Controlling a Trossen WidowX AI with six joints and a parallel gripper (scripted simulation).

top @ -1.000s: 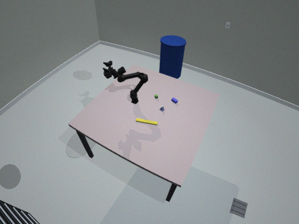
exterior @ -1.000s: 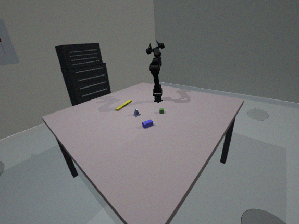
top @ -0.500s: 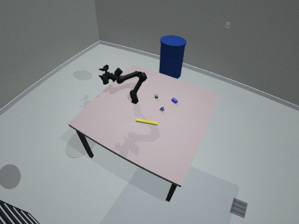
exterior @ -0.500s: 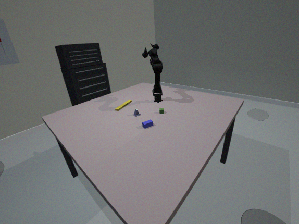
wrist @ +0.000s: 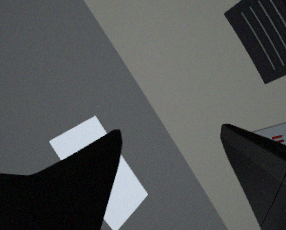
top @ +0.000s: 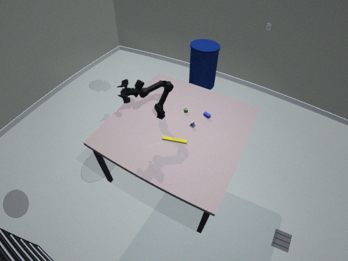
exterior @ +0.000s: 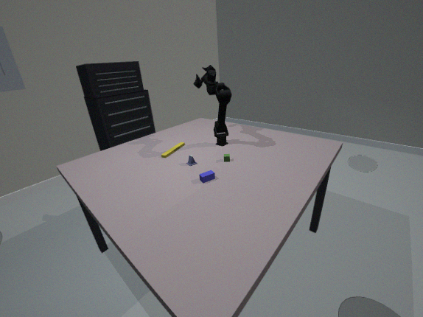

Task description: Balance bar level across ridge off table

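Right now my gripper tip is 430 mm short of the yellow bar, 130 mm to the right of it and 470 mm above it. The rest, counted from my gripper tip: green cube: 350 mm ahead, 510 mm to the left, 460 mm below; then blue block: 560 mm ahead, 560 mm to the left, 460 mm below.
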